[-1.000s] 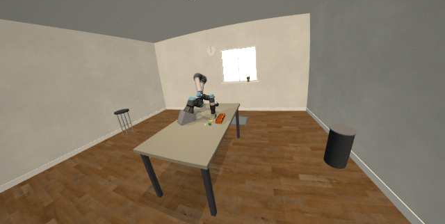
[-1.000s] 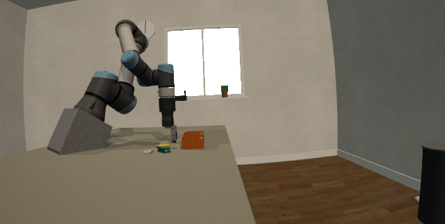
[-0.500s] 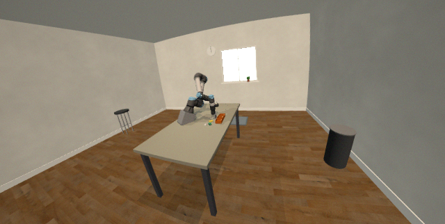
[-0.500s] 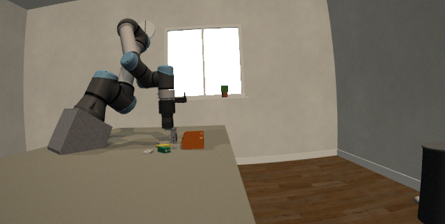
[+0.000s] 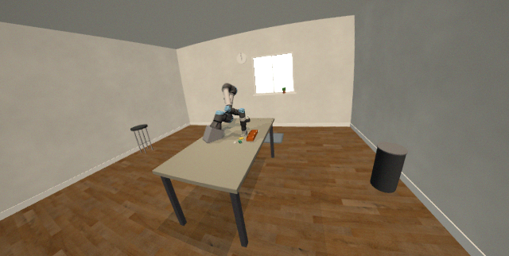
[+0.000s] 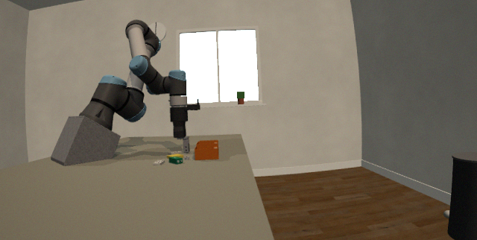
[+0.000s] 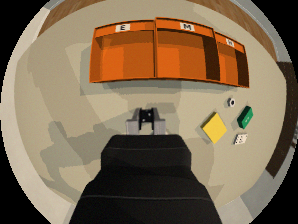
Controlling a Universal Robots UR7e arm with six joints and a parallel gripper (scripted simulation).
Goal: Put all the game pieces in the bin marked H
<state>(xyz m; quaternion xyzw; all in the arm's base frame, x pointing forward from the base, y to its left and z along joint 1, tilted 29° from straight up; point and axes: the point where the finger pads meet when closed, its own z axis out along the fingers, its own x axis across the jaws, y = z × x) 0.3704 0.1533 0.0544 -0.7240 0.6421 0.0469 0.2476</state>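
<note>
Now: hand 50 mm short of the grey thing, 150 mm to the left of it and 20 mm above it. From my hand the other things lie so: yellow flat piece (10 mm behind, 130 mm to the right, 10 mm below); dark piece (10 mm below); orange bin (100 mm ahead, 40 mm to the right).
</note>
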